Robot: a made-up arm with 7 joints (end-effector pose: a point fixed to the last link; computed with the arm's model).
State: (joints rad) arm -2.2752 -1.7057 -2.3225 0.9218 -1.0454 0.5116 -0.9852
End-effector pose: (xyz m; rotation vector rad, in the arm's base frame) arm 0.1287 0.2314 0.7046 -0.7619 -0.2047 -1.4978
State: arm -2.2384 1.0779 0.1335 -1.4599 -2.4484 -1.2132 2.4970
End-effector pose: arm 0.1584 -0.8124 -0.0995 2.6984 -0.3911 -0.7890
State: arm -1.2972 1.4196 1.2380 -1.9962 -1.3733 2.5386 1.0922
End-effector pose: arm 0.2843 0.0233 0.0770 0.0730 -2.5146 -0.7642
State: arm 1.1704 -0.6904 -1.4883 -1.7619 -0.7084 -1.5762 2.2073
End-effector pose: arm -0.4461 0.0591 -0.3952 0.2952 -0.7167 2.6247
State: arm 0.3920 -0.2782 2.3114 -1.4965 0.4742 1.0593 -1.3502
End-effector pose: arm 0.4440 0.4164 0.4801 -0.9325 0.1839 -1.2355
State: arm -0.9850 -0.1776 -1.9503 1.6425 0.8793 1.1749 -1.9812
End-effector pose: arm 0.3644 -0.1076 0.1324 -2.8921 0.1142 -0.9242
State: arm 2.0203 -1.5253 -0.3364 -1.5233 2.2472 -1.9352 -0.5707
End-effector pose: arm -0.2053 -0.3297 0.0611 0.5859 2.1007 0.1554
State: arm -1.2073 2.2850 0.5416 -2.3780 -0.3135 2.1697 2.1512
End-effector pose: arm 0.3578 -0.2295 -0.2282 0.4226 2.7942 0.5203
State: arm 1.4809 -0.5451 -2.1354 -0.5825 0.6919 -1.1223 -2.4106
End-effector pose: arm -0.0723 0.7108 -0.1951 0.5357 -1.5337 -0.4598
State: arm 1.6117 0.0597 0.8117 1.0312 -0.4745 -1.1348 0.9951
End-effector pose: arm -0.0039 0.4741 0.2407 -1.2348 -1.5621 -0.8519
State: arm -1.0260 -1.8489 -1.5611 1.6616 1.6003 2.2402 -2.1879
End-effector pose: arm 0.1559 0.1233 0.4024 0.4415 -0.7834 0.2491
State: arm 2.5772 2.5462 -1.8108 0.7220 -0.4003 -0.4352 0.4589
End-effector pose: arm 0.2243 0.5007 0.4655 0.3346 0.2096 1.6673
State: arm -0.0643 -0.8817 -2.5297 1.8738 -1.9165 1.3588 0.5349
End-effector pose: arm 0.0195 0.8022 -0.0782 -1.1479 -1.6251 -0.3550
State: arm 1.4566 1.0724 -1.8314 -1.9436 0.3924 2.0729 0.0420
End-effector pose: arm -0.4211 0.2689 0.4609 0.1685 0.2416 1.9003
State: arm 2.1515 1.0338 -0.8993 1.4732 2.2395 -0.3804 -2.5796
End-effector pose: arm 0.1761 0.4398 0.4797 0.7249 1.1025 0.4849
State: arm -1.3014 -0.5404 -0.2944 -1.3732 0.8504 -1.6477 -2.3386
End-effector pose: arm -0.2283 0.1240 0.7412 -0.5796 1.8224 0.6018
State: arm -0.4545 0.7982 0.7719 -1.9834 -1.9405 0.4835 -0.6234
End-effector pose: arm 0.4578 0.1625 0.3913 1.1543 1.4914 1.8995
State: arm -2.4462 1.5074 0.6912 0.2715 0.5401 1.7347 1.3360
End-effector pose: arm -0.2229 0.2721 -0.1561 0.4925 -0.9981 -0.6354
